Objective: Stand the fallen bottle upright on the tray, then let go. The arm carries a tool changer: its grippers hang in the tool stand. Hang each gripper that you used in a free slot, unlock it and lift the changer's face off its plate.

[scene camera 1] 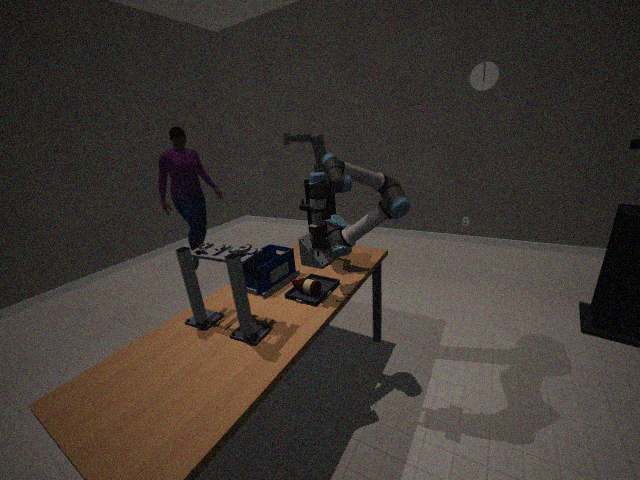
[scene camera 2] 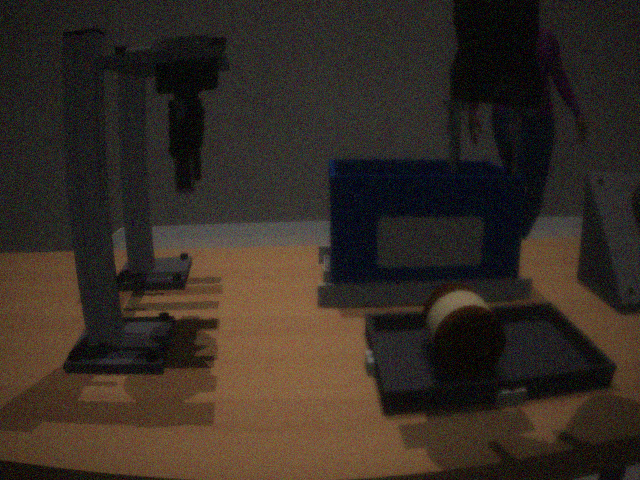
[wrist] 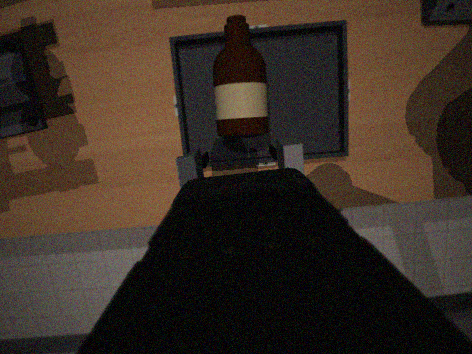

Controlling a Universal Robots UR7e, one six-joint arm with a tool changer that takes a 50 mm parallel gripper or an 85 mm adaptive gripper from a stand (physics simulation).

Note:
In view: a brown bottle (wrist: 239,73), a gripper (scene camera 2: 495,63) and a tool stand (scene camera 2: 110,344).
The gripper also shows in the wrist view (wrist: 279,207).

